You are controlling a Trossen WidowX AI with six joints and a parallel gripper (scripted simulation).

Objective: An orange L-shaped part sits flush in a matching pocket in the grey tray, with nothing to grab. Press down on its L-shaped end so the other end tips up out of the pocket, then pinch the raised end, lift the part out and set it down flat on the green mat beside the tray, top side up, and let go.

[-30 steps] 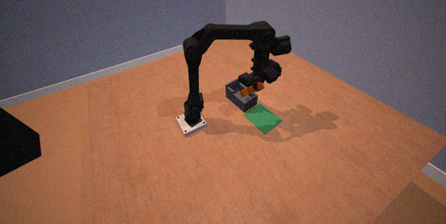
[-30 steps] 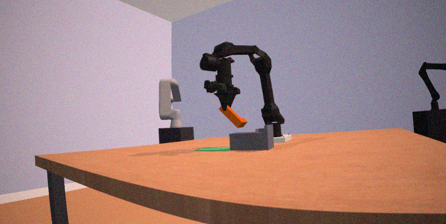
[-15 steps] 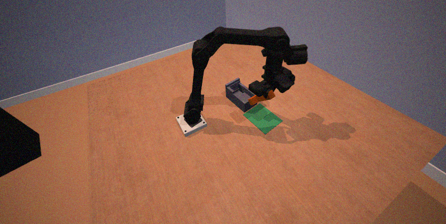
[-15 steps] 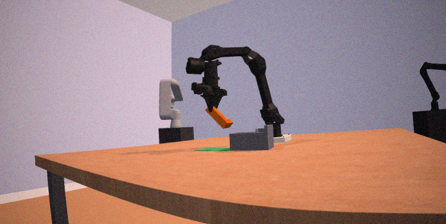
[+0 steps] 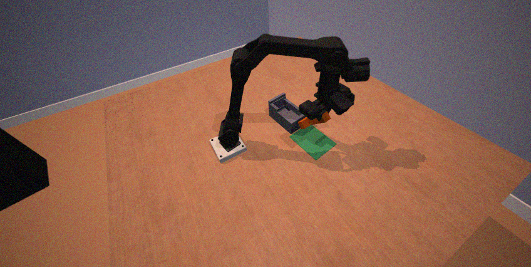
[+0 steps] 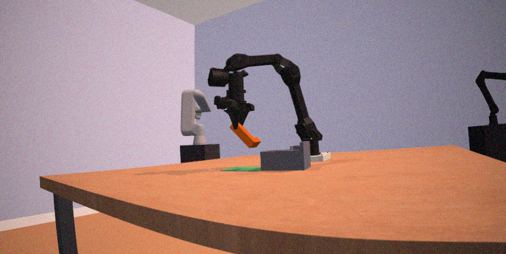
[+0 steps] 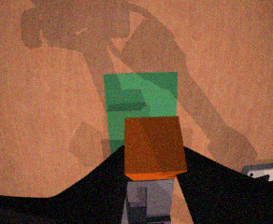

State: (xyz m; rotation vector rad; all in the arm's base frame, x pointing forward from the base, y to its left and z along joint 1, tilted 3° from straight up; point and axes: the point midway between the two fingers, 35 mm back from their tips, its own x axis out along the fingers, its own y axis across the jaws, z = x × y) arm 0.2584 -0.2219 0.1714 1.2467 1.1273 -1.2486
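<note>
My gripper tip is now 2 cm to the right of the green mat and 16 cm above it. The rest, counted from my gripper tip: orange L-shaped part 1 cm behind, 3 cm to the left, 3 cm below.
</note>
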